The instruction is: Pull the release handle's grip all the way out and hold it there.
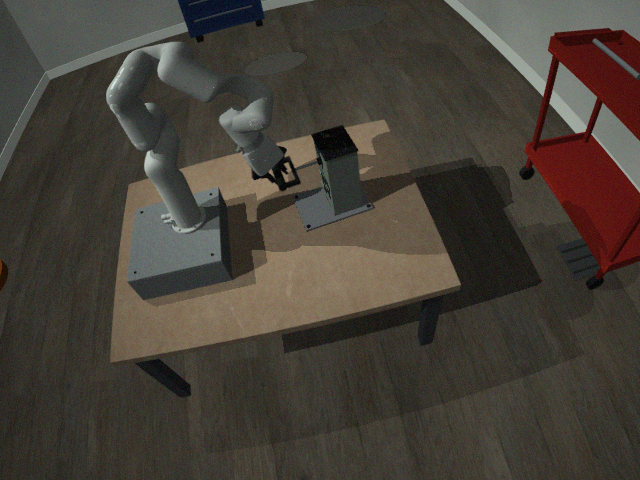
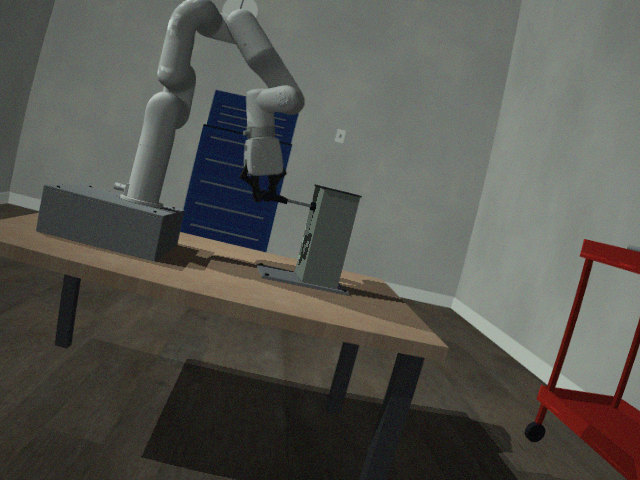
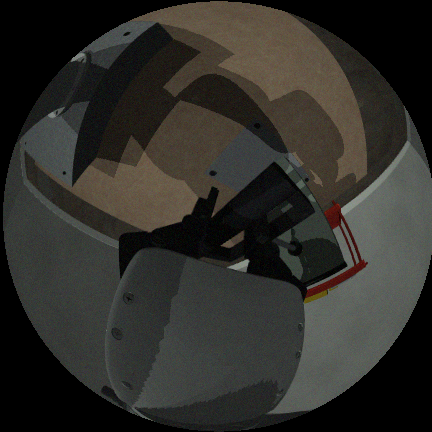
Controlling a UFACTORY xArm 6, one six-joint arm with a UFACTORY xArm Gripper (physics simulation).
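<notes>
The release handle's black grip (image 1: 295,172) (image 2: 277,198) (image 3: 280,184), a rectangular loop, stands well out from the upright grey-green housing (image 1: 343,181) (image 2: 330,237) (image 3: 321,246). A thin grey rod (image 1: 308,165) (image 2: 298,203) (image 3: 284,243) joins it to the black collar (image 2: 312,206) (image 3: 296,248) near the housing's top. My gripper (image 1: 279,178) (image 2: 264,196) (image 3: 232,207) is shut on the grip from above, its fingers partly apart with the grip between them. The black fingers and black grip overlap, so the exact contact is hard to make out.
The housing stands on a grey plate (image 1: 315,218) (image 2: 276,273) (image 3: 235,160) bolted to the wooden table (image 1: 330,279) (image 2: 217,289). The arm's grey base box (image 1: 175,253) (image 2: 103,222) is at the left. A red cart (image 1: 546,103) (image 2: 571,320) and a blue cabinet (image 1: 222,18) (image 2: 206,170) stand away from the table.
</notes>
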